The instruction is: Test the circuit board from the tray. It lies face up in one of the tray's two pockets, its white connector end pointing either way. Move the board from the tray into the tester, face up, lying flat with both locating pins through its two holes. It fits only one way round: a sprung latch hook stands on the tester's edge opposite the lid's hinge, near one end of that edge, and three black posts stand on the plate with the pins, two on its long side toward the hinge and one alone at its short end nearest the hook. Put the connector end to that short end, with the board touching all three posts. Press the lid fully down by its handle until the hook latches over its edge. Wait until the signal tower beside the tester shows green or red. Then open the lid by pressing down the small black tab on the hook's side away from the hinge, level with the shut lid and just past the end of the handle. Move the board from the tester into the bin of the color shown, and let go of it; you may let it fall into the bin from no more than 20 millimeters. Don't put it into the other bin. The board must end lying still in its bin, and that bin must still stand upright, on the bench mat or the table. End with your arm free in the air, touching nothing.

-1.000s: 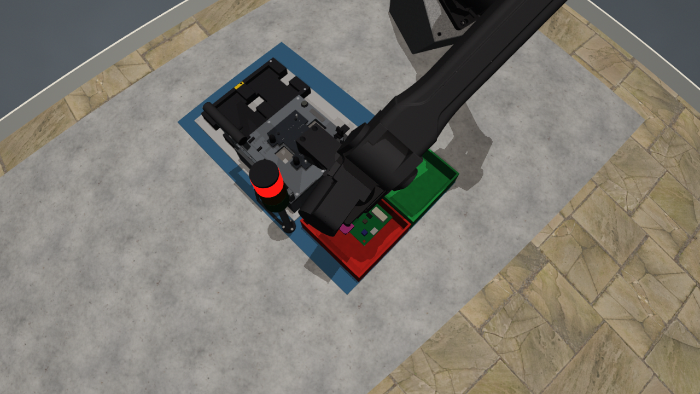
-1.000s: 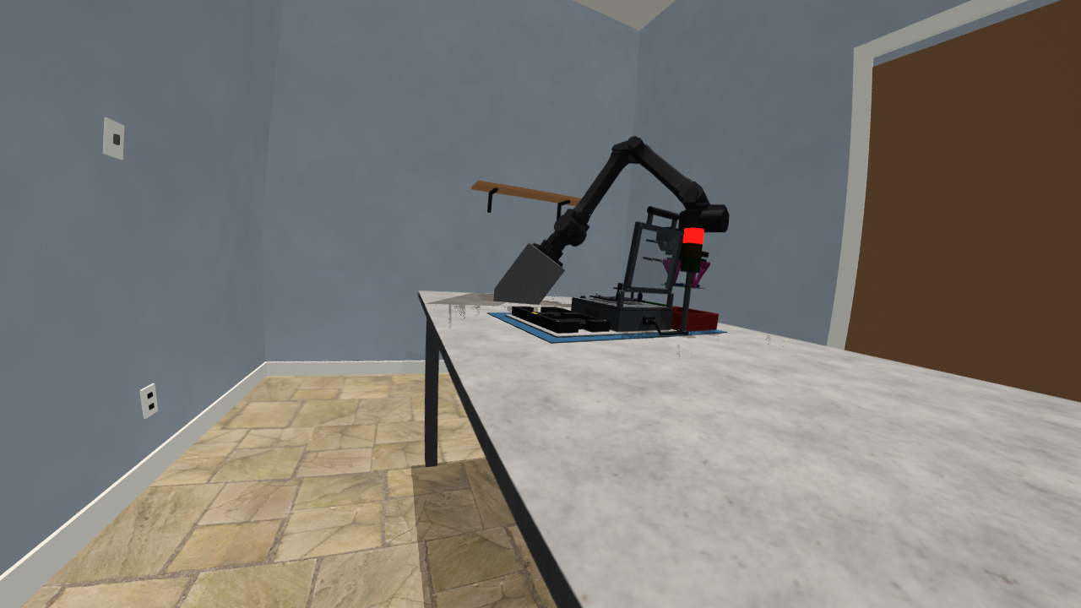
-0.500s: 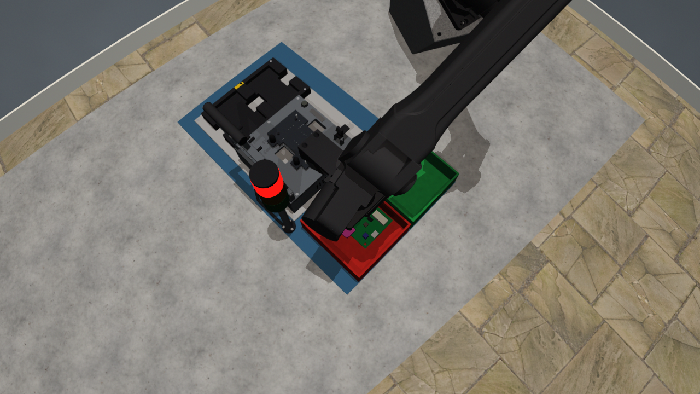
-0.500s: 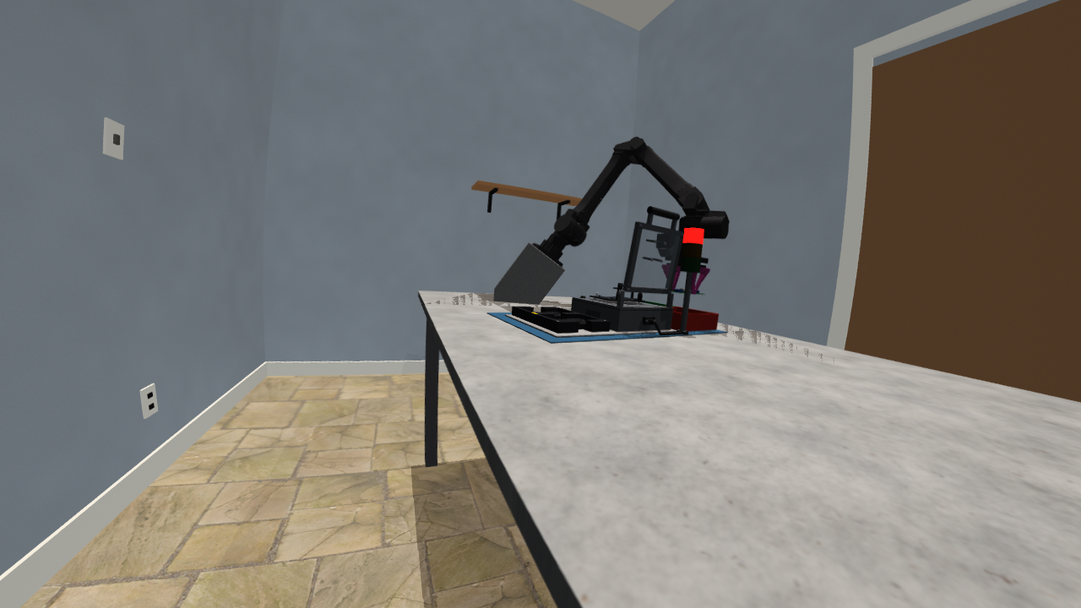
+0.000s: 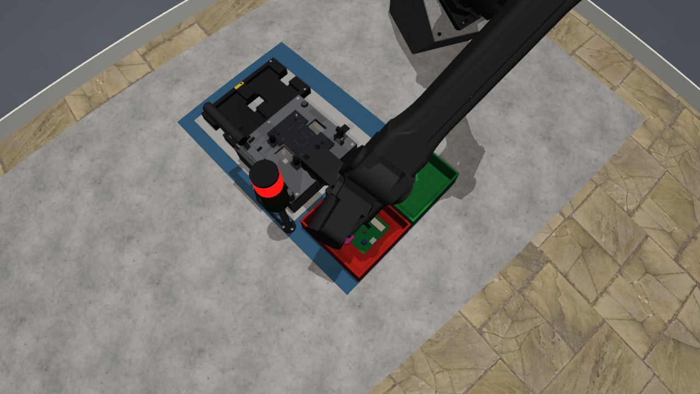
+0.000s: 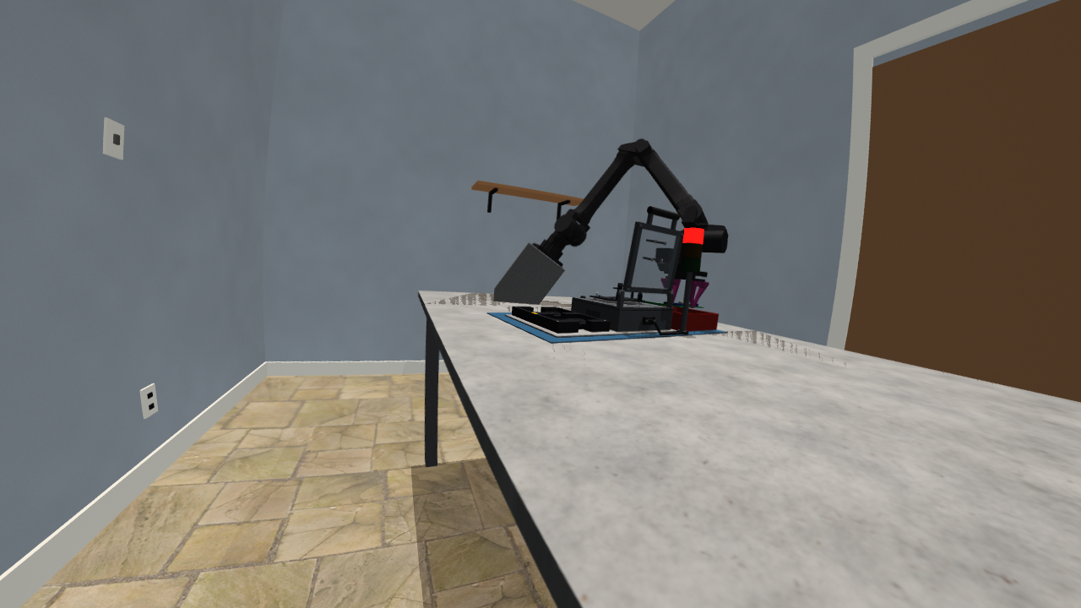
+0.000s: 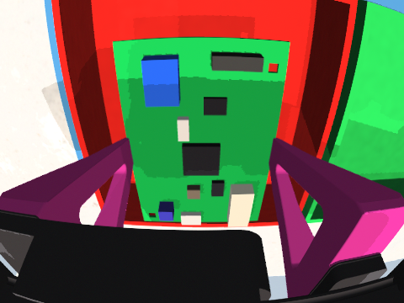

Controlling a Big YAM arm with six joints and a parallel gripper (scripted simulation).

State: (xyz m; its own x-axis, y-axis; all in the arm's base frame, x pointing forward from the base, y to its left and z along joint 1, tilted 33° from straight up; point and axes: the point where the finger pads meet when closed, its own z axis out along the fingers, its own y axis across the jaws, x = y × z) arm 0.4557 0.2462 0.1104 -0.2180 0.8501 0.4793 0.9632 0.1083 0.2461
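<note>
My gripper is now 50 mm above the red bin. The rest, counted from my hand: green bin 150 mm behind, 30 mm to the right, 50 mm below; then green circuit board right at my hand; then latch hook 70 mm behind, 160 mm to the right, 20 mm above.
</note>
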